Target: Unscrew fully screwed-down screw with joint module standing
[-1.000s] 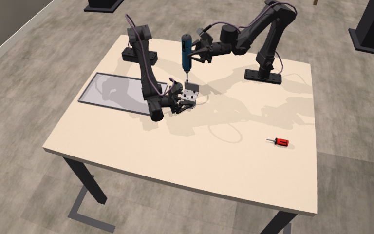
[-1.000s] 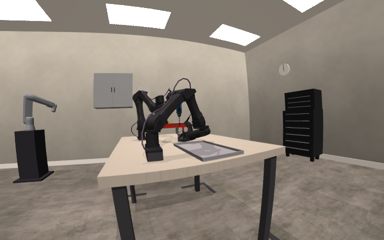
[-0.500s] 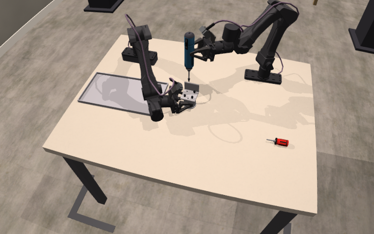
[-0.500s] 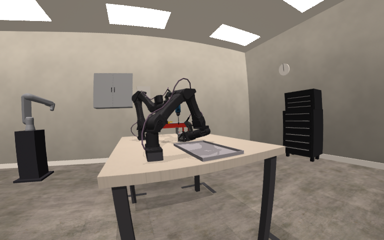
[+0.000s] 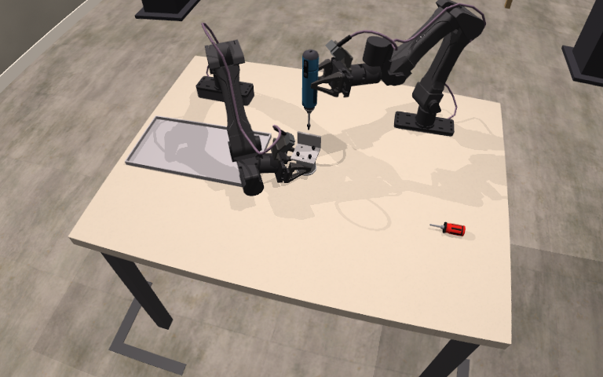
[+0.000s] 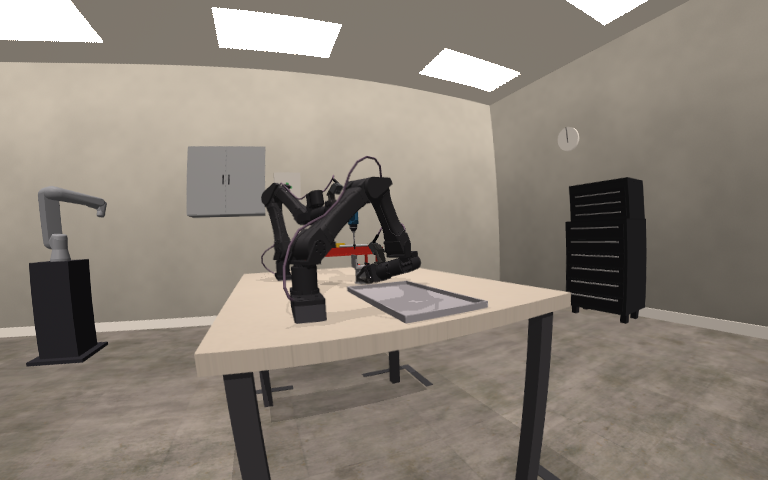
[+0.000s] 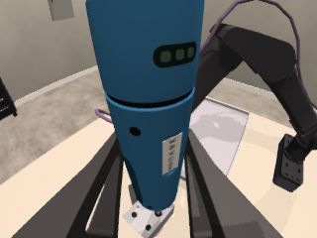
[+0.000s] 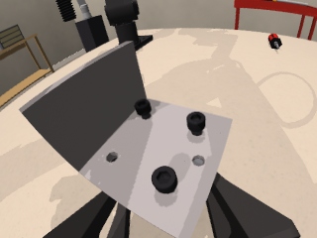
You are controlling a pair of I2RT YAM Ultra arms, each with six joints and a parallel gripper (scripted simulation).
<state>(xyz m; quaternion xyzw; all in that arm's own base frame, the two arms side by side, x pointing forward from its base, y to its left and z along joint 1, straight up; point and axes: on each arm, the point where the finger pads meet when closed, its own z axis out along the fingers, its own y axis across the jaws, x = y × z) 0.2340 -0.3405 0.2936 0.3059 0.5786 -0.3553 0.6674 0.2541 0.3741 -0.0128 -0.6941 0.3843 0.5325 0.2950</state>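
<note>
The grey L-shaped bracket is 5 cm above my right hand. Round my right hand: shallow grey tray 35 cm to the right, 2 cm below; small red-handled screwdriver 43 cm to the left, 14 cm ahead, 1 cm below.
</note>
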